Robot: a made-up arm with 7 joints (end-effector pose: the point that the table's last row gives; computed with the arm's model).
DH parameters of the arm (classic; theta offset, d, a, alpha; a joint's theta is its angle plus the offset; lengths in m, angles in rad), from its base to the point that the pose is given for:
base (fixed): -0.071 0 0 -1.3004
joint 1: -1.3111 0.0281 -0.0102 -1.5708
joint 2: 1.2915 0 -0.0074 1.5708
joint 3: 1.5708 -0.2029 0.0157 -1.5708
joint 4: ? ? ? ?
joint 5: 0 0.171 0 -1.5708
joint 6: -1.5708 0 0.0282 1.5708
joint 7: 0 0 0 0
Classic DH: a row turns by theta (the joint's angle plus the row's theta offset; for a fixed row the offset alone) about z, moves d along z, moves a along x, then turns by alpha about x.
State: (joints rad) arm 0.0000 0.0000 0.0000 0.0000 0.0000 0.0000 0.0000
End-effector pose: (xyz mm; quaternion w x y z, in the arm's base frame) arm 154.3 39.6 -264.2 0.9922 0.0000 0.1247 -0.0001
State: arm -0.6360 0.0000 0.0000 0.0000 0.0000 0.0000 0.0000
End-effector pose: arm 281.0 -7.5 -127.1 0.9799 -0.0108 -0.1798 -0.0856
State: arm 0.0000 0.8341 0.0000 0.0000 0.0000 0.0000 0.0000
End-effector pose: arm 173.7 196.1 -188.5 0.9071 0.4019 0.1140 -0.0506
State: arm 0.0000 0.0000 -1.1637 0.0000 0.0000 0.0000 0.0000
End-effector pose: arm 30.7 -159.2 -232.6 0.8289 -0.0685 0.1042 -0.5453
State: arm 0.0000 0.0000 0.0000 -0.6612 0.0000 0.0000 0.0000
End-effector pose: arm 152.2 39.6 -134.6 0.9789 0.0000 -0.2041 -0.0001
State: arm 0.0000 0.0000 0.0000 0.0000 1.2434 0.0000 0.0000
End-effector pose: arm 154.3 39.6 -264.2 0.8065 0.5779 0.1013 -0.0727
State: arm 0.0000 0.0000 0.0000 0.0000 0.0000 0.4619 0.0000
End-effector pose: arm 148.4 39.6 -275.6 0.9373 0.0000 0.3485 -0.0001
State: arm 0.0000 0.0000 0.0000 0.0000 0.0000 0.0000 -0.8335
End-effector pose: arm 154.3 39.6 -264.2 0.9072 -0.0505 0.1140 -0.4017
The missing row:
joint 4: 1.5708 0.0024 0.0128 1.5708
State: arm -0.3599 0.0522 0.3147 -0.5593 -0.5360 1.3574 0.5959
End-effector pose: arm 200.1 70.4 -121.7 0.9217 -0.0711 0.3481 0.1559
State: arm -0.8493 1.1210 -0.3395 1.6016 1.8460 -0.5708 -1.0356
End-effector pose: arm 170.6 363.0 -140.6 0.0101 0.4201 0.7915 -0.4438
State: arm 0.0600 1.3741 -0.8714 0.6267 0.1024 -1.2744 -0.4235
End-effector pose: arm 44.3 298.5 -203.0 0.5675 0.3229 0.2317 -0.7211
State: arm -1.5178 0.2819 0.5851 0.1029 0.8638 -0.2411 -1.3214
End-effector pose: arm 292.5 99.5 132.3 0.7618 0.5670 -0.2374 -0.2042
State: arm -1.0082 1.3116 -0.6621 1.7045 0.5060 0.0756 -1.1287
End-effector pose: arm 146.6 400.8 -45.2 0.5234 0.2539 0.8133 0.0108
